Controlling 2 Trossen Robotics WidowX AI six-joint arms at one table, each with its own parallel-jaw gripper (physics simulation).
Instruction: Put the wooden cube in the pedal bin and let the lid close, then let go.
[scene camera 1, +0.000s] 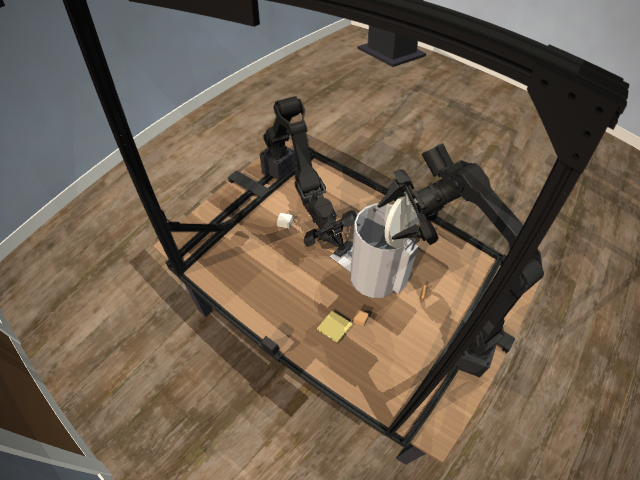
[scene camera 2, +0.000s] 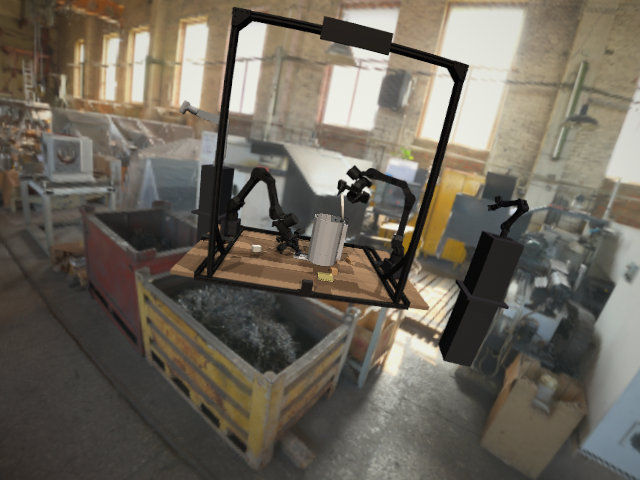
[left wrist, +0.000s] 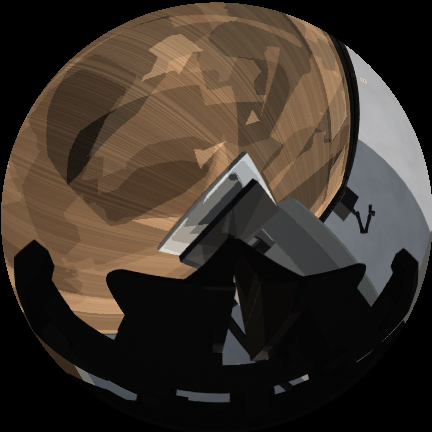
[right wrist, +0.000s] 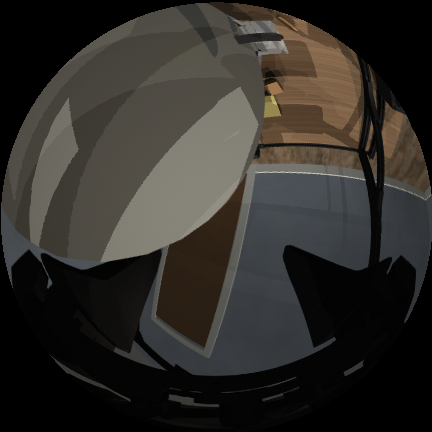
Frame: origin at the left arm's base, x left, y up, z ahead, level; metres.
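Seen in the pictures: left gripper, fingertip midpoint: (scene camera 1: 343, 248) (scene camera 2: 298, 251) (left wrist: 232, 244); right gripper, fingertip midpoint: (scene camera 1: 384, 222) (scene camera 2: 344, 199) (right wrist: 224, 251); left arm's base, origin of the base link: (scene camera 1: 277, 152) (scene camera 2: 231, 219); right arm's base, origin of the base link: (scene camera 1: 479, 347) (scene camera 2: 395, 261).
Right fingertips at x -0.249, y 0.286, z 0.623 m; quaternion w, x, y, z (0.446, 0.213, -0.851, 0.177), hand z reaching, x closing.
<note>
Offsets run from my right fingertips to a thing's top centre.
The wooden cube @(dx -0.069, dy -0.363, dz +0.015 m) (scene camera 1: 361, 317) (scene camera 2: 333, 270) (right wrist: 274, 88) is on the table outside the bin, beside the yellow pad. The pale grey pedal bin @(dx +0.093, dy -0.134, dz -0.044 m) (scene camera 1: 376, 271) (scene camera 2: 326, 240) stands open. Its round lid @(dx +0.090, dy +0.016, dz +0.010 m) (scene camera 1: 394, 221) (scene camera 2: 342, 206) (right wrist: 150, 150) is raised almost upright. My left gripper (scene camera 1: 346, 249) (left wrist: 232, 244) is shut and empty, low at the light pedal @(dx +0.099, dy -0.387, dz -0.156 m) (scene camera 1: 341, 259) (scene camera 2: 300, 256) at the bin's foot; its tips partly hide the pedal. My right gripper (scene camera 1: 387, 221) (right wrist: 224, 251) is wide open and empty above the bin, close to the raised lid.
The yellow pad @(dx -0.137, dy -0.380, dz -0.031 m) (scene camera 1: 334, 326) (scene camera 2: 325, 276) (right wrist: 271, 106) lies in front of the bin. A white block @(dx +0.068, dy -0.362, dz -0.421 m) (scene camera 1: 284, 220) (scene camera 2: 256, 248) is at the left of the table. A thin orange stick @(dx +0.128, dy -0.366, dz +0.121 m) (scene camera 1: 424, 291) (right wrist: 288, 23) lies right of the bin. Black frame posts surround the table.
</note>
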